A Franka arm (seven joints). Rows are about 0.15 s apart.
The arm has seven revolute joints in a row. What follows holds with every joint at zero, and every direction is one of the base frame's.
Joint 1 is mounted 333 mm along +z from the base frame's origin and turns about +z.
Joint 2 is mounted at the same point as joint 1 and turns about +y.
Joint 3 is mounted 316 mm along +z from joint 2 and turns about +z.
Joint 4 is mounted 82.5 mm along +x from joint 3 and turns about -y.
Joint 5 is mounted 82.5 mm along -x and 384 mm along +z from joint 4 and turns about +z.
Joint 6 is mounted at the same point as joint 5 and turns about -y.
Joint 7 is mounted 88 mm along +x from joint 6 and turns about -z.
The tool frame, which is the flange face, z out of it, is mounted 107 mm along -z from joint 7; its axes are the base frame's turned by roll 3.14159, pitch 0 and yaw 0 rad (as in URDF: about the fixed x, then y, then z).
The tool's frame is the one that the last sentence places.
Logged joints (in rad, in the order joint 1, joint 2, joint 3, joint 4, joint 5, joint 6, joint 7), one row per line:
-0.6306 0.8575 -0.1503 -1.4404 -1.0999 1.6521 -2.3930
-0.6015 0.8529 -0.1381 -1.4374 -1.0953 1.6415 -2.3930
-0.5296 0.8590 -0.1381 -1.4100 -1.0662 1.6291 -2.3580
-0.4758 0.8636 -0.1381 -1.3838 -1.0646 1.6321 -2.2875
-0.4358 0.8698 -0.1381 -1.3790 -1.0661 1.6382 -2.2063
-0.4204 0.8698 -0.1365 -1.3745 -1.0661 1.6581 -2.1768
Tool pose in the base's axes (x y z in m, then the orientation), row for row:
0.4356 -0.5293 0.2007 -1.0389 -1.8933 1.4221
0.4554 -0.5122 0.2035 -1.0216 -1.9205 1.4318
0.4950 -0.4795 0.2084 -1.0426 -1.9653 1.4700
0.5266 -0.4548 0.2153 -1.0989 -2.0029 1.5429
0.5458 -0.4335 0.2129 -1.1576 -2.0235 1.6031
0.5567 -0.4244 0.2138 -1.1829 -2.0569 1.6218
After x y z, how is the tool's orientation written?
As a rotation vector, in radians.
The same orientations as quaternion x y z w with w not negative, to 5 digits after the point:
-0.38636 -0.70410 0.52887 0.27434
-0.37821 -0.71099 0.53007 0.26546
-0.38002 -0.71633 0.53580 0.23531
-0.39126 -0.71313 0.54935 0.19123
-0.40418 -0.70651 0.55972 0.15555
-0.40790 -0.70928 0.55924 0.13336

